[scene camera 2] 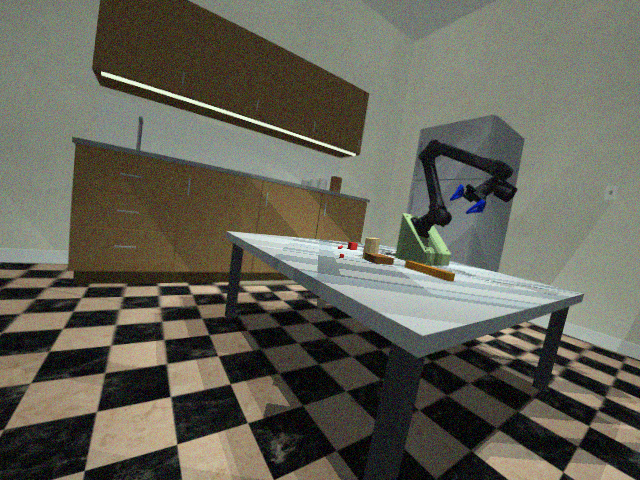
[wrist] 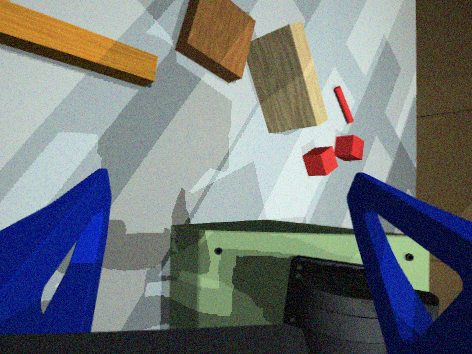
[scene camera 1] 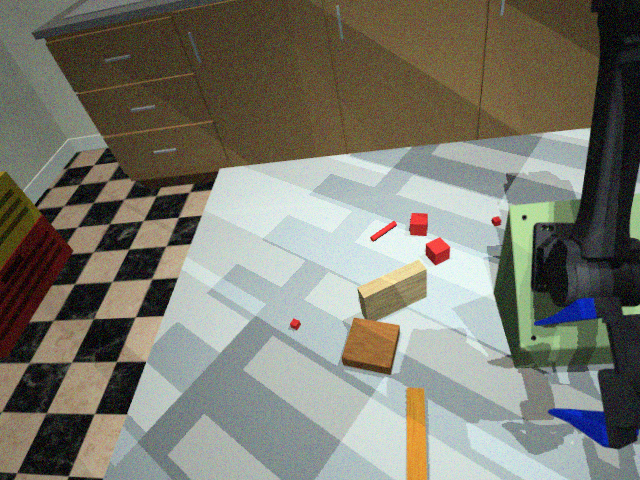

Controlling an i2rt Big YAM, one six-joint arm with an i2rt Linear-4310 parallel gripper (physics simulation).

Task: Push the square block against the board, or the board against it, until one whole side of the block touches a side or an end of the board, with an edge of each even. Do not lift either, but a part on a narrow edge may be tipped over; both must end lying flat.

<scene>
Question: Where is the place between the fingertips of my gripper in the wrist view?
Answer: At 236,183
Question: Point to an orange bar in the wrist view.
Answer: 43,35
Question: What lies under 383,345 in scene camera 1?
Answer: A square wooden block.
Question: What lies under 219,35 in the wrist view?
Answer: A square wooden block.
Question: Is my gripper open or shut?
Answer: Open.
</scene>
